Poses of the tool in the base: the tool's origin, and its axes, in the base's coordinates. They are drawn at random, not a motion.
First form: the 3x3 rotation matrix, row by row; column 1 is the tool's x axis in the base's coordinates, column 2 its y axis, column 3 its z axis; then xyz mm. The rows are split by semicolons.
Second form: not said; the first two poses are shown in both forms.
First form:
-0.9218 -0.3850 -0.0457; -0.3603 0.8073 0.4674; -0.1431 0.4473 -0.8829; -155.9 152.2 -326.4
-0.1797 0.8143 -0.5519; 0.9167 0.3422 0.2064; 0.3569 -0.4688 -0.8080; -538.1 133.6 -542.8
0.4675 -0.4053 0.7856; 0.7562 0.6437 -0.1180; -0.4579 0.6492 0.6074; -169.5 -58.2 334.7
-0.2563 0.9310 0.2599; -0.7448 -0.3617 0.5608; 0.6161 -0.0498 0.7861; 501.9 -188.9 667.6
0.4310 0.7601 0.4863; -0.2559 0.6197 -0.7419; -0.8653 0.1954 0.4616; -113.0 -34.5 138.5
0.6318 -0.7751 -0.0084; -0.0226 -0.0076 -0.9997; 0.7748 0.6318 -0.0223; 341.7 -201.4 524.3
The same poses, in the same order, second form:
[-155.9 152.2 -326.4 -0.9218 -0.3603 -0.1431 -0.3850 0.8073 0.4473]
[-538.1 133.6 -542.8 -0.1797 0.9167 0.3569 0.8143 0.3422 -0.4688]
[-169.5 -58.2 334.7 0.4675 0.7562 -0.4579 -0.4053 0.6437 0.6492]
[501.9 -188.9 667.6 -0.2563 -0.7448 0.6161 0.9310 -0.3617 -0.0498]
[-113.0 -34.5 138.5 0.4310 -0.2559 -0.8653 0.7601 0.6197 0.1954]
[341.7 -201.4 524.3 0.6318 -0.0226 0.7748 -0.7751 -0.0076 0.6318]

